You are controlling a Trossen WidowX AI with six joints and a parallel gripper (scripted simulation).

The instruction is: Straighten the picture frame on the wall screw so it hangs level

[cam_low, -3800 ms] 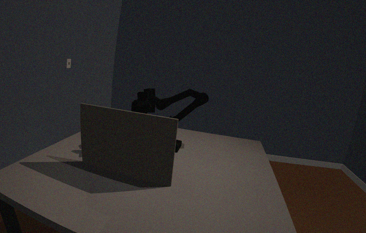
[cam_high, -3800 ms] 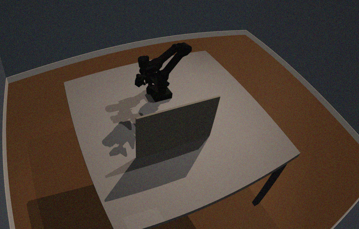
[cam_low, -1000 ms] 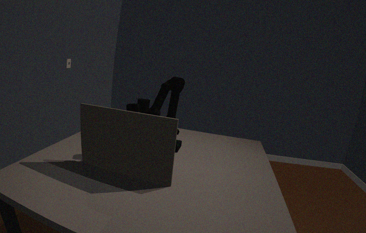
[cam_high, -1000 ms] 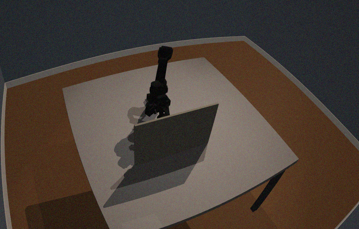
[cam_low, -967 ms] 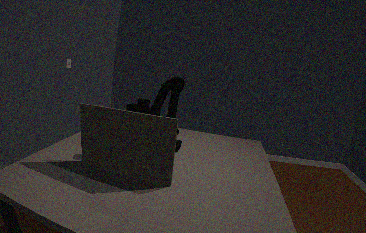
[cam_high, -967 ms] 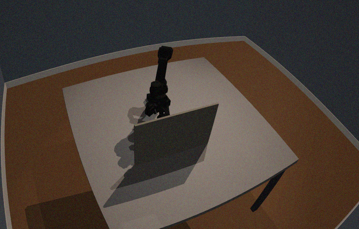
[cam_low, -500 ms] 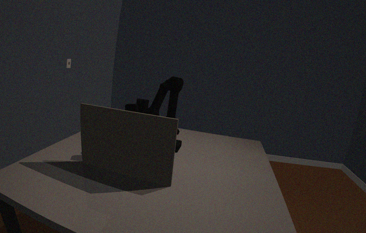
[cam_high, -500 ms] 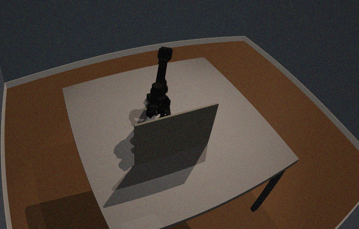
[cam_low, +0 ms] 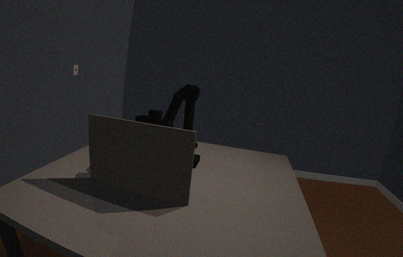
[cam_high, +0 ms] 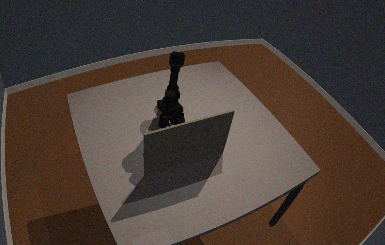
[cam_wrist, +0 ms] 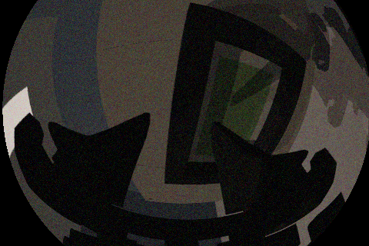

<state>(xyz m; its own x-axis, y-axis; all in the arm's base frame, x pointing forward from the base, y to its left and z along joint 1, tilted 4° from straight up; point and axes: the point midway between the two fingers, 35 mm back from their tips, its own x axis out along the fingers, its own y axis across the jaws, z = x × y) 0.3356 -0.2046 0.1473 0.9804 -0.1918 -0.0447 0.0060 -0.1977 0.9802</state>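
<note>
My gripper tip is 1 cm short of the dark picture frame and 5 cm above it. Round my gripper tip: wall panel 2 cm ahead, 1 cm to the left, 6 cm below.
</note>
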